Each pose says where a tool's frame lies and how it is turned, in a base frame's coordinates. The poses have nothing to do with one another.
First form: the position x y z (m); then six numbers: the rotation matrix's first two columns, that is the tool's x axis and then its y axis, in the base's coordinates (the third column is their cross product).
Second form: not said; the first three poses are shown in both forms.
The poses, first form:
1: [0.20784 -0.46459 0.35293 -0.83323 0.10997 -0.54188 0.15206 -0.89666 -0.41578]
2: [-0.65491 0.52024 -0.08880 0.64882 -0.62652 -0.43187 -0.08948 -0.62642 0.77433]
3: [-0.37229 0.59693 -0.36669 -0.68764 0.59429 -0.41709 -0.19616 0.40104 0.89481]
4: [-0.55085 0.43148 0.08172 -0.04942 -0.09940 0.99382 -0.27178 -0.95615 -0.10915]
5: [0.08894 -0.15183 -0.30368 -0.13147 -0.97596 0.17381 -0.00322 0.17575 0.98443]
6: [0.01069 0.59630 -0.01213 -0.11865 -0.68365 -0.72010 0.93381 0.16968 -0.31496]
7: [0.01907 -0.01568 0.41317 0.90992 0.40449 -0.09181 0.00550 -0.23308 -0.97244]
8: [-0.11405 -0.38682 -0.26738 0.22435 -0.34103 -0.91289 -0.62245 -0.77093 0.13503]
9: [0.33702 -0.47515 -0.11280 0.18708 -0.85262 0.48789 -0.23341 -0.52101 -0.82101]
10: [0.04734 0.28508 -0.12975 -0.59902 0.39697 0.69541 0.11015 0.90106 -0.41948]
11: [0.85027 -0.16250 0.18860 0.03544 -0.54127 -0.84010 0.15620 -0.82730 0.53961]
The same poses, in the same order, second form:
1: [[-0.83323 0.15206 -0.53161 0.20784], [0.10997 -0.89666 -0.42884 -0.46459], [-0.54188 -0.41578 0.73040 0.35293], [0 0 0 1]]
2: [[0.64882 -0.08948 -0.75567 -0.65491], [-0.62652 -0.62642 -0.46376 0.52024], [-0.43187 0.77433 -0.46249 -0.08880], [0 0 0 1]]
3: [[-0.68764 -0.19616 0.69905 -0.37229], [0.59429 0.40104 0.69712 0.59693], [-0.41709 0.89481 -0.15920 -0.36669], [0 0 0 1]]
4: [[-0.04942 -0.27178 0.96109 -0.55085], [-0.09940 -0.95615 -0.27549 0.43148], [0.99382 -0.10915 0.02024 0.08172], [0 0 0 1]]
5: [[-0.13147 -0.00322 -0.99131 0.08894], [-0.97596 0.17575 0.12886 -0.15183], [0.17381 0.98443 -0.02625 -0.30368], [0 0 0 1]]
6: [[-0.11865 0.93381 0.33751 0.01069], [-0.68365 0.16968 -0.70981 0.59630], [-0.72010 -0.31496 0.61827 -0.01213], [0 0 0 1]]
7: [[0.90992 0.00550 -0.41474 0.01907], [0.40449 -0.23308 0.88434 -0.01568], [-0.09181 -0.97244 -0.21431 0.41317], [0 0 0 1]]
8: [[0.22435 -0.62245 -0.74982 -0.11405], [-0.34103 -0.77093 0.53793 -0.38682], [-0.91289 0.13503 -0.38523 -0.26738], [0 0 0 1]]
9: [[0.18708 -0.23341 0.95421 0.33702], [-0.85262 -0.52101 0.03972 -0.47515], [0.48789 -0.82101 -0.29648 -0.11280], [0 0 0 1]]
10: [[-0.59902 0.11015 -0.79313 0.04734], [0.39697 0.90106 -0.17468 0.28508], [0.69541 -0.41948 -0.58348 -0.12975], [0 0 0 1]]
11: [[0.03544 0.15620 -0.98709 0.85027], [-0.54127 -0.82730 -0.15035 -0.16250], [-0.84010 0.53961 0.05523 0.18860], [0 0 0 1]]
